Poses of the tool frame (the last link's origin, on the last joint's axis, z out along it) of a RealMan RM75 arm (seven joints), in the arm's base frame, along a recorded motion.
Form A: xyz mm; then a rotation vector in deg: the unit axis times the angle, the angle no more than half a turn.
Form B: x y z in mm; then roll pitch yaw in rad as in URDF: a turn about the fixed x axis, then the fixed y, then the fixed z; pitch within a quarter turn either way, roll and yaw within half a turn. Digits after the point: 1 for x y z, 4 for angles.
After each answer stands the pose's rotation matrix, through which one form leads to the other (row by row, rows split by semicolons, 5 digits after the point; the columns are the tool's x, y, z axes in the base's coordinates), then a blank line. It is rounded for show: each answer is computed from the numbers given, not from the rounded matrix.
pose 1, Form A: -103.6 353.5 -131.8 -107.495 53.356 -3.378
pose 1, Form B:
-103.6 353.5 -131.8 -2.1326 0.3542 -0.7245
0.70237 -0.57287 0.42248; -0.62158 -0.20441 0.75621; -0.34686 -0.79375 -0.49966

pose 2, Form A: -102.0 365.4 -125.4 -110.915 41.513 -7.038
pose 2, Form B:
-102.0 365.4 -125.4 -2.0789 0.2270 -0.5825
0.81367 -0.43186 0.38915; -0.53599 -0.29815 0.78982; -0.22506 -0.85124 -0.47407

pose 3, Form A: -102.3 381.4 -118.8 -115.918 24.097 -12.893
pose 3, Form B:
-102.3 381.4 -118.8 -2.0589 0.0202 -0.3978
0.92174 -0.19810 0.33341; -0.38729 -0.42543 0.81793; -0.02019 -0.88304 -0.46886

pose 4, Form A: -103.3 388.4 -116.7 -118.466 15.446 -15.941
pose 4, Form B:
-103.3 388.4 -116.7 -2.0753 -0.0857 -0.3099
0.94886 -0.07602 0.30642; -0.30387 -0.48319 0.82109; 0.08564 -0.87221 -0.48157

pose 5, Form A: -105.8 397.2 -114.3 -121.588 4.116 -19.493
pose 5, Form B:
-105.8 397.2 -114.3 -2.1188 -0.2154 -0.1889
0.95953 0.08135 0.26959; -0.18339 -0.54597 0.81748; 0.21369 -0.83384 -0.50896

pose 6, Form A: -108.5 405.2 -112.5 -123.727 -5.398 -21.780
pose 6, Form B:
-108.5 405.2 -112.5 -2.1694 -0.3098 -0.0774
0.94955 0.20749 0.23515; -0.07366 -0.58126 0.81037; 0.30483 -0.78682 -0.53666

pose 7, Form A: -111.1 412.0 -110.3 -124.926 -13.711 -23.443
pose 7, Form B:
-111.1 412.0 -110.3 -2.2180 -0.3831 0.0262
0.92719 0.31390 0.20443; 0.02429 -0.59495 0.80339; 0.37381 -0.73993 -0.55926

